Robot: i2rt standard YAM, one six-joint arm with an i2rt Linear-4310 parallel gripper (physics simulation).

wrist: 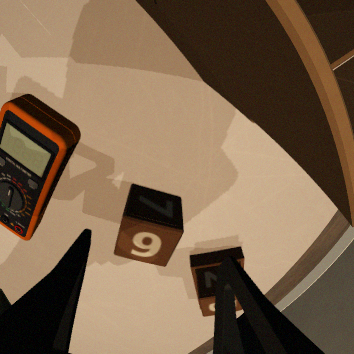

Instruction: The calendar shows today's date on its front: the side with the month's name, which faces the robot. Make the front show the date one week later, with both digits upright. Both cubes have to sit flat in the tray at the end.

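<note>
A wooden cube [150,225] stands on the table near the middle of the wrist view. Its dark upper face shows a faint 7-like digit, and its brown side shows a light 9-like digit. Lower right, a second block [204,282] has a dark face with a faint 2-like or N-like mark and a brown face with a partly hidden light digit. A dark strip runs along its upper end; whether this is the tray's wall I cannot tell. My gripper [159,251] is open, its right finger covering part of the second block. The month's name does not show.
An orange and black multimeter [35,165] lies at the left. A large dark brown object [240,60] fills the upper right, with a curved light brown band [320,90] across it. The table's rounded edge [305,262] runs along the lower right.
</note>
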